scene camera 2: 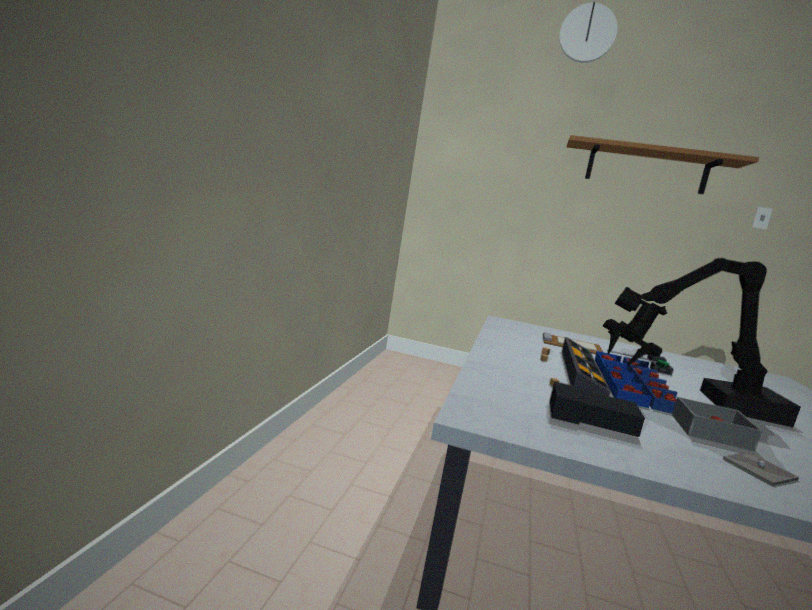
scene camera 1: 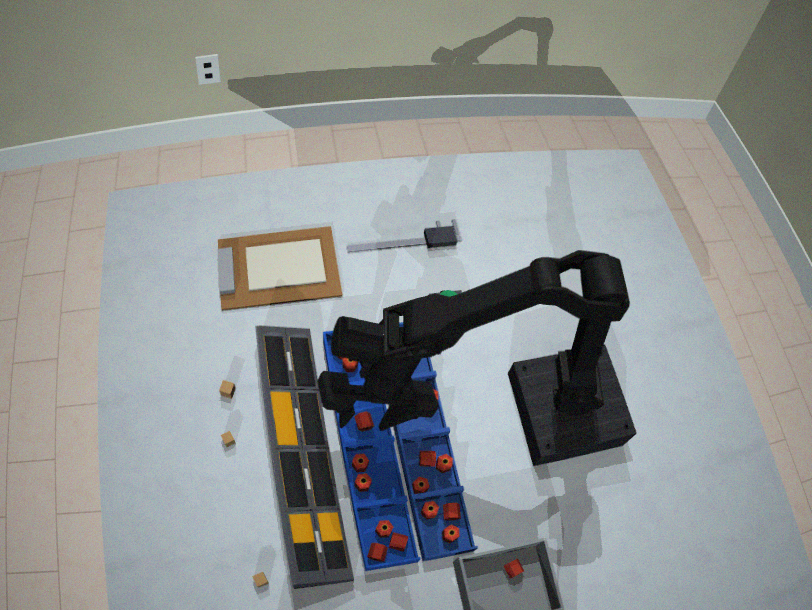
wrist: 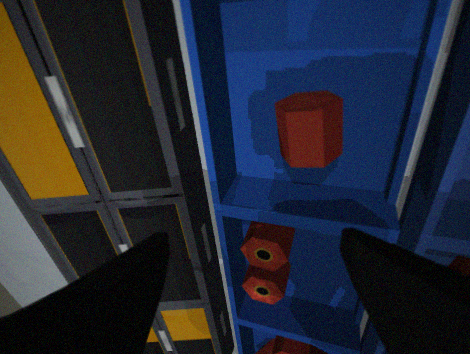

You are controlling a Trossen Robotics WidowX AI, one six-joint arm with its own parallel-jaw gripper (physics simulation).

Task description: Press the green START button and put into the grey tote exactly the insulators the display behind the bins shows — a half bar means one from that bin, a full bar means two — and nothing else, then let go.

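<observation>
My gripper is open and empty above the left column of blue bins. In the wrist view one red insulator lies on its side in the second bin from the top, ahead of the fingertips. Two insulators show in the adjoining bin. The display shows a full orange bar second from top, left side, and two half bars at the bottom. The grey tote holds one red insulator. The arm partly hides the green button.
A clipboard and a caliper-like tool lie beyond the bins. Small wooden blocks lie left of the display. A black block and a flat plate with a knob lie near the table's edge.
</observation>
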